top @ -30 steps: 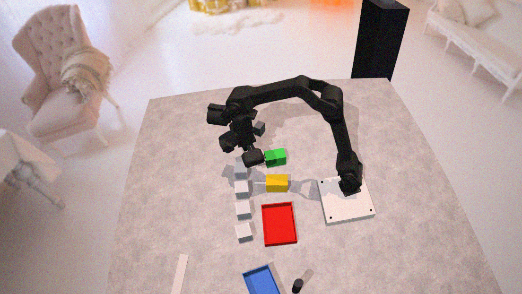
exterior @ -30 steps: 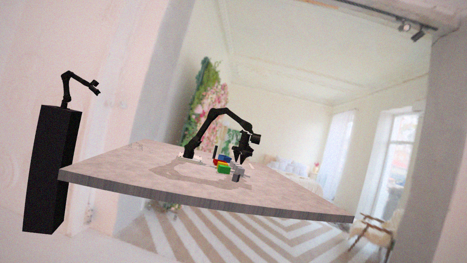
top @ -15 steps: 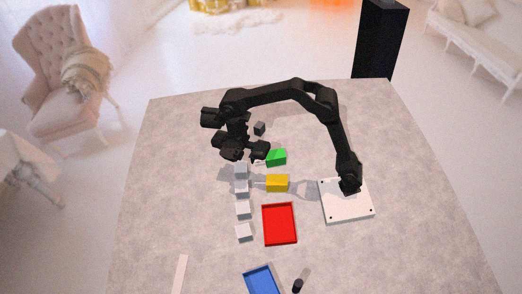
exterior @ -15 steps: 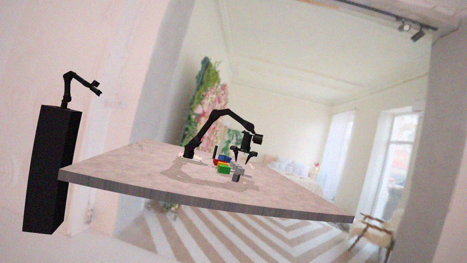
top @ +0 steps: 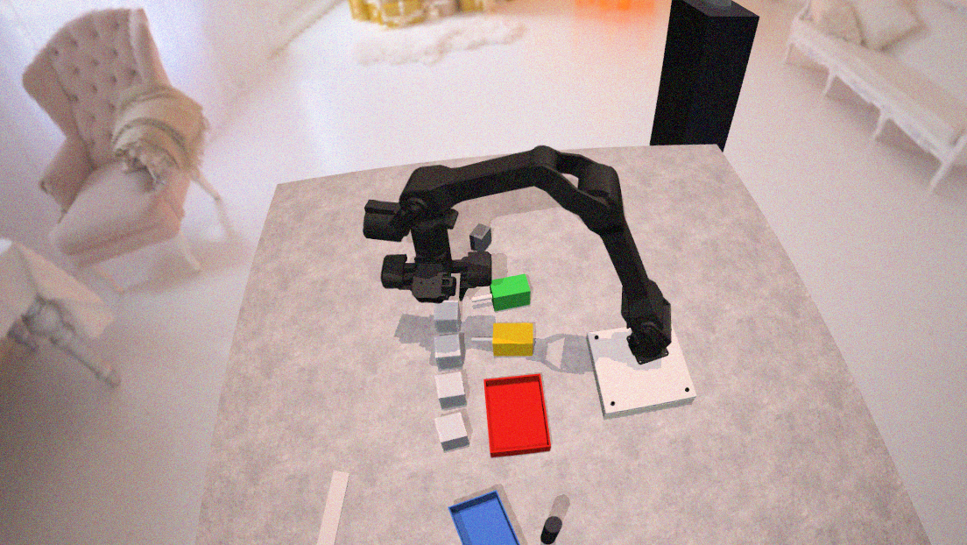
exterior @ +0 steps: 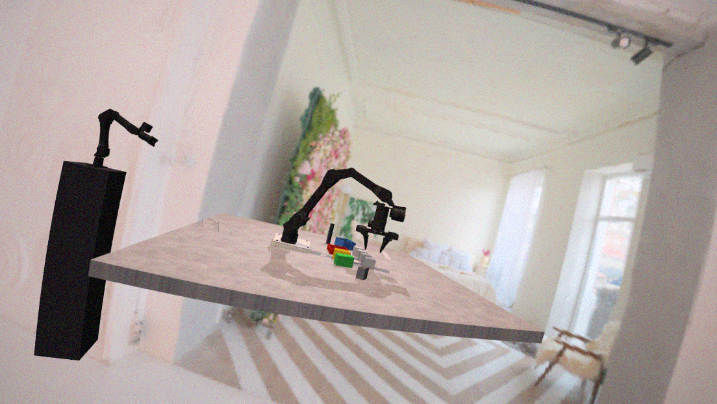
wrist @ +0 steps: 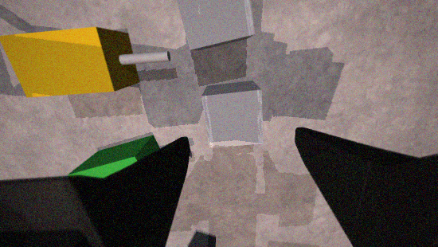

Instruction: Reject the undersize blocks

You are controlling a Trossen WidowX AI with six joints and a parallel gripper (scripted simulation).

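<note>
Right now the red reject tray is 23 cm to the left of my gripper tip, 8 cm behind it and 7 cm below it. Also, from my gripper tip: green GO gauge 11 cm behind, 6 cm below, 2 cm to the right; then dark cube 18 cm to the right, 11 cm behind, 6 cm below; then yellow gauge 8 cm to the left, 8 cm behind, 6 cm below.
</note>
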